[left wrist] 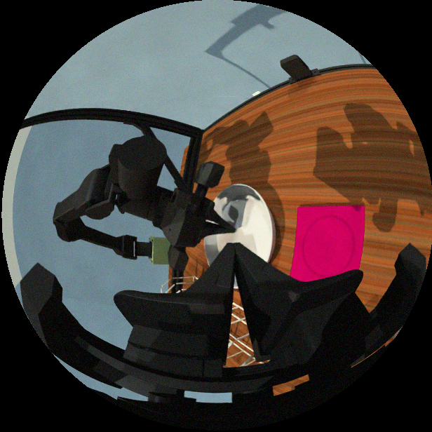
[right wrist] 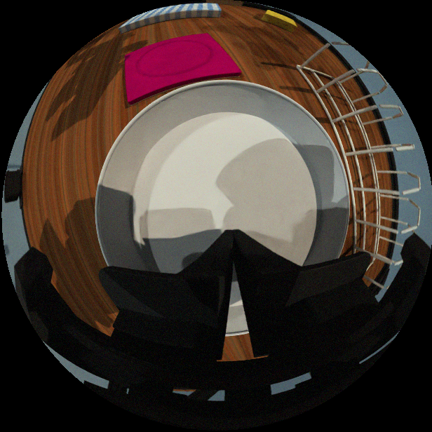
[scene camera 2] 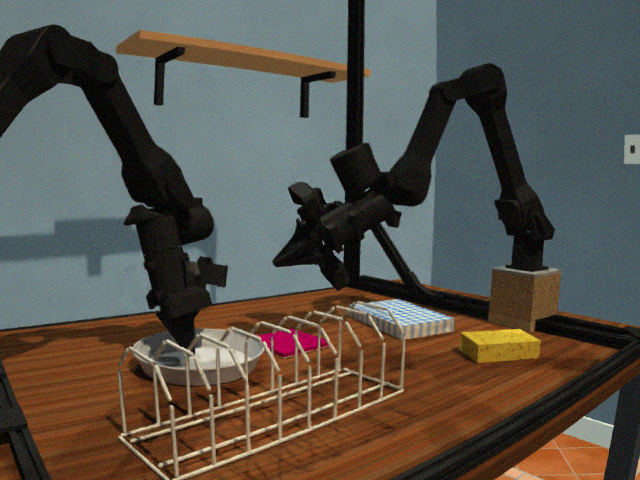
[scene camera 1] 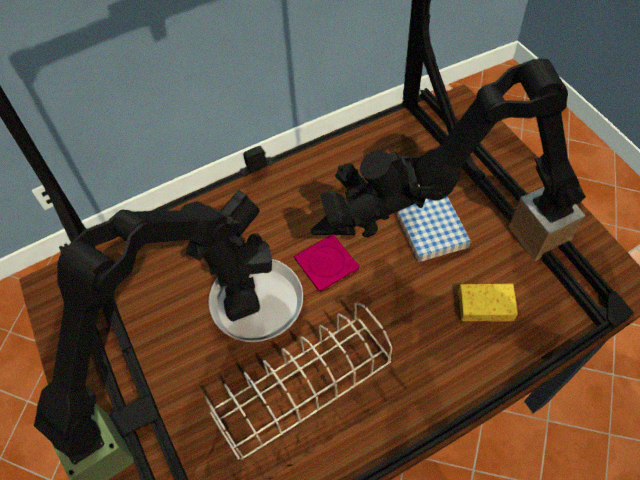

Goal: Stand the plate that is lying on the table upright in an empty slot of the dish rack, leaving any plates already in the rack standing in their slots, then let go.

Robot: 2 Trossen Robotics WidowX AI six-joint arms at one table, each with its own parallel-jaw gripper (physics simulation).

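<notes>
A white, shallow, bowl-like plate lies flat on the table, open side up. My right gripper is shut and empty. It points down inside the plate's rim, low over its inner surface; whether it touches is unclear. The white wire dish rack stands close beside the plate, and no plates show in its slots. My left gripper is shut and empty, raised above the table behind the pink square.
A flat pink square lies next to the plate. A blue-and-white checked block lies under the left arm. A yellow sponge lies right of the rack in both scene views.
</notes>
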